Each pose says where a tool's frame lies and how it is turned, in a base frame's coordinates. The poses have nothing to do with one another.
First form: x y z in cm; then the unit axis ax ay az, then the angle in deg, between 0 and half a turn.
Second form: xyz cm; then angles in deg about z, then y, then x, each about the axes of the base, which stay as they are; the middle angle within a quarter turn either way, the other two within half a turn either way. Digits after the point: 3 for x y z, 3 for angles.
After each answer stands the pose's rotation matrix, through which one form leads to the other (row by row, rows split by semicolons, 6 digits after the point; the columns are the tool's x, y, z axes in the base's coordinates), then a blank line. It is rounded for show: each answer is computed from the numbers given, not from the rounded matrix.
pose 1, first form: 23.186, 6.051, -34.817, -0.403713, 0.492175, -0.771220, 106.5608
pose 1, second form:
23.186, 6.051, -34.817, -98.879, 60.675, 11.877
-0.075593 0.483895 0.871855; -0.994560 0.026249 -0.100800; -0.071662 -0.874732 0.479279

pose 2, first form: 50.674, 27.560, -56.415, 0.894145, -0.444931, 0.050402, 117.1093
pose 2, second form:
50.674, 27.560, -56.415, 41.386, -19.296, 118.613
0.708128 -0.623986 -0.330447; -0.534257 -0.167516 -0.828558; 0.461654 0.763269 -0.451991

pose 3, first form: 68.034, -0.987, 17.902, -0.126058, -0.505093, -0.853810, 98.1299
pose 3, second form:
68.034, -0.987, 17.902, -97.649, -22.158, -41.777
-0.123280 0.917904 -0.377166; -0.772554 0.149779 0.617031; 0.622867 0.367449 0.690665

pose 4, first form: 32.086, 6.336, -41.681, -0.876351, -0.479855, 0.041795, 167.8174
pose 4, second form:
32.086, 6.336, -41.681, -56.663, -10.003, -171.517
0.541209 0.822754 -0.173692; 0.840394 -0.522143 0.145275; 0.028833 -0.224594 -0.974026

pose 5, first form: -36.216, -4.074, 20.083, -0.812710, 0.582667, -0.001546, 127.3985
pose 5, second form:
-36.216, -4.074, 20.083, 59.128, 27.704, -133.314
0.454298 -0.759917 0.464908; -0.762373 -0.061657 0.644193; -0.460869 -0.647089 -0.607351

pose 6, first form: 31.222, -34.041, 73.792, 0.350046, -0.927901, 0.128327, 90.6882
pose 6, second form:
31.222, -34.041, 73.792, 76.231, -61.930, 89.433
0.111993 -0.457027 -0.882374; -0.200392 0.859330 -0.470526; 0.973294 0.229516 0.004655

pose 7, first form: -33.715, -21.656, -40.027, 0.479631, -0.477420, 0.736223, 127.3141
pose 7, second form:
-33.715, -21.656, -40.027, 103.943, 10.805, 74.385
-0.236688 -0.953329 0.187465; 0.217743 -0.240087 -0.946016; 0.946872 -0.183092 0.264407

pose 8, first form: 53.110, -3.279, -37.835, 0.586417, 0.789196, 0.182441, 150.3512
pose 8, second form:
53.110, -3.279, -37.835, -106.285, 36.183, 178.511
-0.226328 0.774753 0.590367; 0.955254 0.295042 -0.020978; -0.190436 0.559203 -0.806862

